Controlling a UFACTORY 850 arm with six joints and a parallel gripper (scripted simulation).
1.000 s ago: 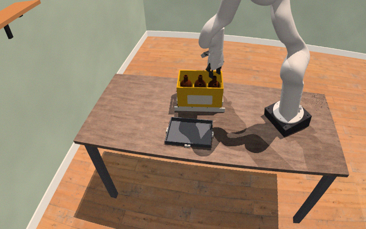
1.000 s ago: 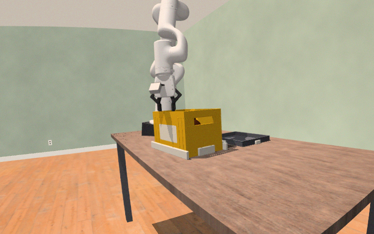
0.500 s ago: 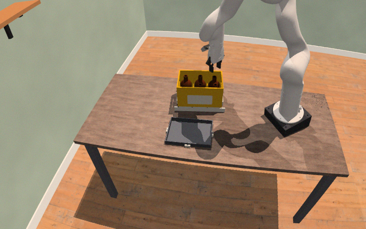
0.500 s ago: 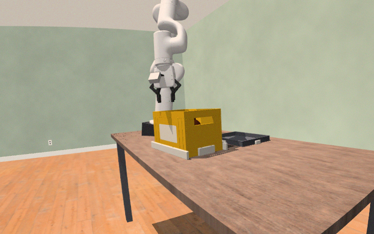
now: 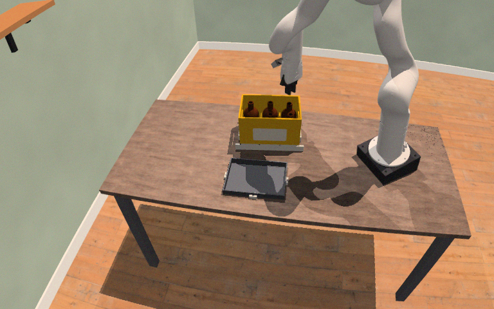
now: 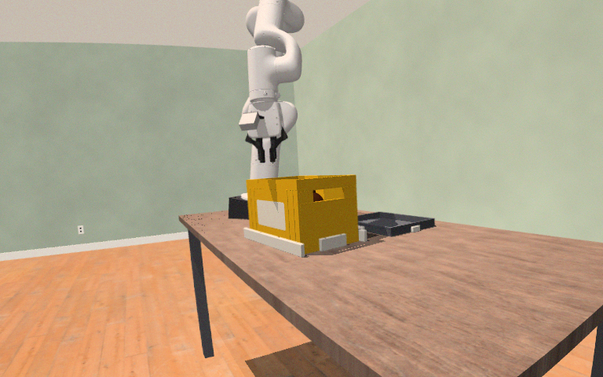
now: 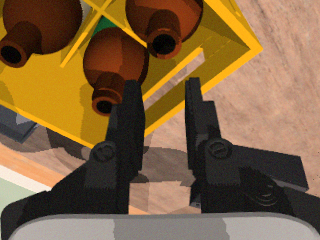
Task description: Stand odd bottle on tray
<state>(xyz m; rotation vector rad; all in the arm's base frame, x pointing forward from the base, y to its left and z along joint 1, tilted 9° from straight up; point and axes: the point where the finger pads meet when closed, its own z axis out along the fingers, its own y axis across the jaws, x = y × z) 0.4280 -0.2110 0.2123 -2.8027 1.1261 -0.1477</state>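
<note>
My gripper is now 160 mm above the yellow crate, 90 mm short of it and 40 mm to the right of it. The rest, counted from my hand: dark tray: 330 mm to the left, 230 mm below, 130 mm ahead.
</note>
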